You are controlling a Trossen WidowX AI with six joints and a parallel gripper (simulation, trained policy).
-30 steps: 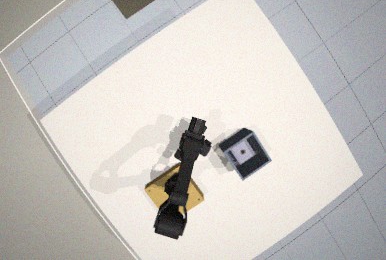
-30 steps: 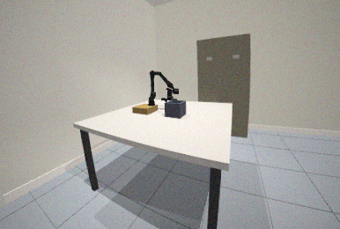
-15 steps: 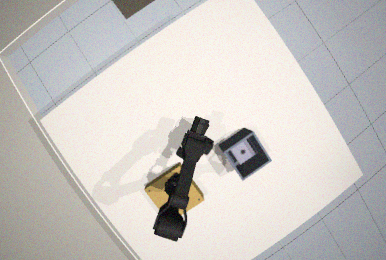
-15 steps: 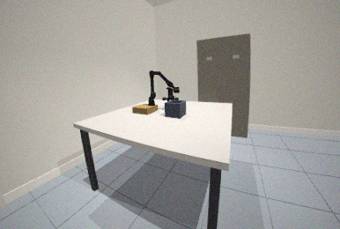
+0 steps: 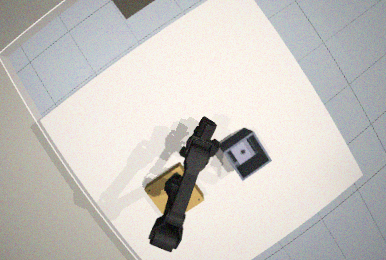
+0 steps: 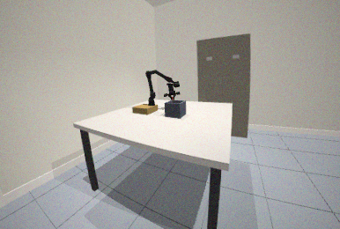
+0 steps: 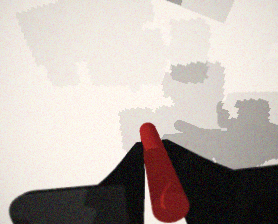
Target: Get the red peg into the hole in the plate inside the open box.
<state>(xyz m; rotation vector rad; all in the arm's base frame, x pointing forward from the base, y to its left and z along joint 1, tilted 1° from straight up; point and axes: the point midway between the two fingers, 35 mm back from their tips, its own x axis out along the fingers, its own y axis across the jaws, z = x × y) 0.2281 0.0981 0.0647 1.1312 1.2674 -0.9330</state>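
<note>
The pale plate lies 90 mm ahead of my gripper tip, 220 mm to the right of it and 50 mm below it. The rest, counted from my gripper tip: red peg 10 mm above.
</note>
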